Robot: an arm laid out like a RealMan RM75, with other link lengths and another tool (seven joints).
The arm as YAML. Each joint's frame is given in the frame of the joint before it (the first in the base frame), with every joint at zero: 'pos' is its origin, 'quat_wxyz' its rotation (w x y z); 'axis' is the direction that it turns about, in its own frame. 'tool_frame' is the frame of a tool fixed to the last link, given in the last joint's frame.
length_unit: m
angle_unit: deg
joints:
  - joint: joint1
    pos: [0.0, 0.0, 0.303]
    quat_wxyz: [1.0, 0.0, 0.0, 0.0]
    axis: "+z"
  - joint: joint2
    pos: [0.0, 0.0, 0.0]
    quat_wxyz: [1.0, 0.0, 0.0, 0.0]
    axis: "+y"
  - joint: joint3
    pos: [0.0, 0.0, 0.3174]
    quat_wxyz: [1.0, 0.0, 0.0, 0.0]
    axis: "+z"
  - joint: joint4
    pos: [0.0, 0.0, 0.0]
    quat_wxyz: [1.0, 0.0, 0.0, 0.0]
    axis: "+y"
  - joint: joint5
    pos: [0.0, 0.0, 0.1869]
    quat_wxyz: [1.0, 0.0, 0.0, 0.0]
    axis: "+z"
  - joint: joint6
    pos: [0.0, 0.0, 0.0]
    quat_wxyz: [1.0, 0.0, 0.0, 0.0]
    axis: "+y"
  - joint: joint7
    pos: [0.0, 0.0, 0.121]
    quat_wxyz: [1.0, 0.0, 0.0, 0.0]
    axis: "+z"
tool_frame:
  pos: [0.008, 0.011, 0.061]
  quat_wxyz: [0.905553, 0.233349, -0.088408, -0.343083]
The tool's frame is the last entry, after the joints.
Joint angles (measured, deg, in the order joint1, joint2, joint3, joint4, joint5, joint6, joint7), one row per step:
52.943 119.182 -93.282 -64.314 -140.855 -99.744 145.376
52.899 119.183 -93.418 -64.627 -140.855 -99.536 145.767
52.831 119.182 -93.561 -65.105 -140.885 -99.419 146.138
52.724 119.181 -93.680 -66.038 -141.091 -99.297 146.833
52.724 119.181 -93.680 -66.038 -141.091 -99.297 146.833
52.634 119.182 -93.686 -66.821 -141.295 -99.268 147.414
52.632 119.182 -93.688 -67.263 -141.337 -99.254 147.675
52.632 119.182 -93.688 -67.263 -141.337 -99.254 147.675
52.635 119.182 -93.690 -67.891 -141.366 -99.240 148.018
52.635 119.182 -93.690 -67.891 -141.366 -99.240 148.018
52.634 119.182 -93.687 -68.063 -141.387 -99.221 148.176
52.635 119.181 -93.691 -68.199 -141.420 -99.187 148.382
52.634 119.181 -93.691 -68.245 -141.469 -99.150 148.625
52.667 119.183 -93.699 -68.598 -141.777 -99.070 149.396
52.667 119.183 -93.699 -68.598 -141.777 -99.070 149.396
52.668 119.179 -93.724 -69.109 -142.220 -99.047 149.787
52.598 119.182 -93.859 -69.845 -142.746 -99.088 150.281
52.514 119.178 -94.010 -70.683 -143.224 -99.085 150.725
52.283 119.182 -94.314 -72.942 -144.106 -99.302 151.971
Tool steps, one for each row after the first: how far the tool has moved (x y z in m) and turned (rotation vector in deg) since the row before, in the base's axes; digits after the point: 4 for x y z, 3 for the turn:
-0.0009 0.0004 -0.0004 0.373 0.113 0.061
-0.0011 0.0003 -0.0001 0.349 0.106 0.170
-0.0021 0.0010 0.0003 0.748 0.150 0.294
0.0000 0.0000 0.0000 0.000 0.000 0.000
-0.0017 0.0008 0.0005 0.640 0.134 0.178
-0.0014 0.0005 0.0002 0.285 0.142 0.184
0.0000 0.0000 0.0000 0.000 0.000 0.000
-0.0021 0.0006 0.0003 0.368 0.228 0.279
0.0000 0.0000 0.0000 0.000 0.000 0.000
-0.0006 0.0002 0.0001 0.156 0.060 0.029
-0.0005 0.0002 0.0000 0.187 0.036 -0.028
-0.0001 0.0002 0.0000 0.198 -0.011 -0.137
-0.0010 0.0011 0.0003 0.733 -0.091 -0.193
0.0000 0.0000 0.0000 0.000 0.000 0.000
-0.0008 0.0012 0.0007 0.598 -0.155 0.244
-0.0008 0.0010 0.0009 0.655 -0.232 0.328
-0.0012 0.0010 0.0009 0.655 -0.127 0.459
-0.0040 0.0014 0.0022 1.468 -0.045 0.945

